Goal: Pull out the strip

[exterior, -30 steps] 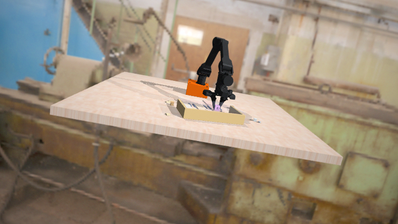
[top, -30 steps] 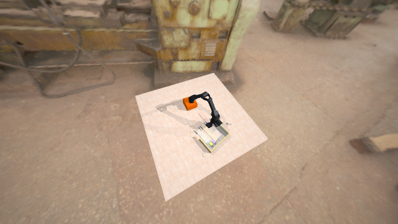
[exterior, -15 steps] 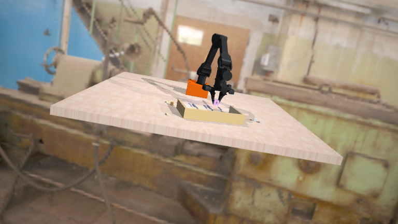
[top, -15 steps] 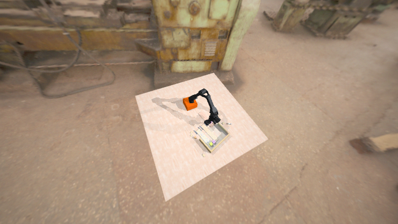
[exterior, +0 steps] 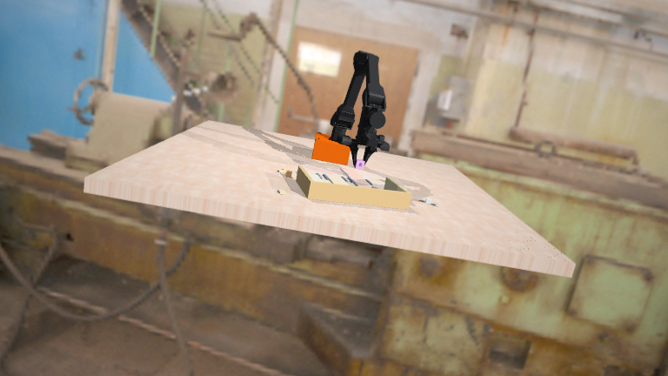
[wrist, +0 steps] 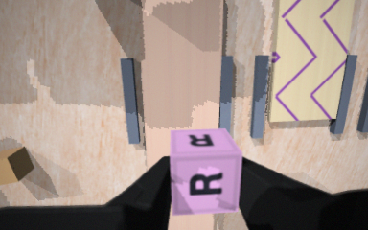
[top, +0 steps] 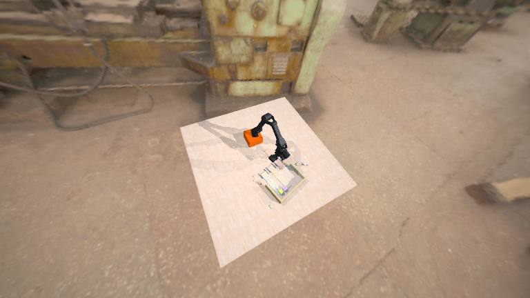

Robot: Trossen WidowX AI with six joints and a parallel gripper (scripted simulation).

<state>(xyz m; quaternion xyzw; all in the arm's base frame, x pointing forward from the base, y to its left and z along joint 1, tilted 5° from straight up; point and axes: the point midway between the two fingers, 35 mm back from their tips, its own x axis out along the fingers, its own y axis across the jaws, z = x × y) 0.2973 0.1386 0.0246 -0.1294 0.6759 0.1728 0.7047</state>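
Now: gripper tip 30 mm past the plain wooden strip, 10 mm to the left of it and 50 mm above it.
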